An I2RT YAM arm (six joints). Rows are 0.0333 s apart.
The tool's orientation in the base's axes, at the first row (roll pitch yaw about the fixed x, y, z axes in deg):
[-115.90 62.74 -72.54]
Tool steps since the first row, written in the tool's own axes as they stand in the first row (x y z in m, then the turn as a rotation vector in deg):
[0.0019 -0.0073 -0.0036 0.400 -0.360 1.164]
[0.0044 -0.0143 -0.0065 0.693 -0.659 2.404]
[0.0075 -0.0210 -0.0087 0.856 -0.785 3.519]
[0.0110 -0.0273 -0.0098 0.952 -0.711 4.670]
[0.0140 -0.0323 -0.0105 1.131 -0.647 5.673]
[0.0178 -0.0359 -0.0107 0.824 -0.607 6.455]
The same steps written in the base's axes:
[0.0024 -0.0077 0.0020 1.155 0.343 -0.440]
[0.0052 -0.0151 0.0033 2.311 0.820 -0.825]
[0.0084 -0.0221 0.0037 3.243 1.383 -1.142]
[0.0122 -0.0283 0.0034 4.061 2.125 -1.488]
[0.0153 -0.0332 0.0030 4.787 2.730 -1.874]
[0.0181 -0.0373 0.0011 5.299 3.390 -1.774]

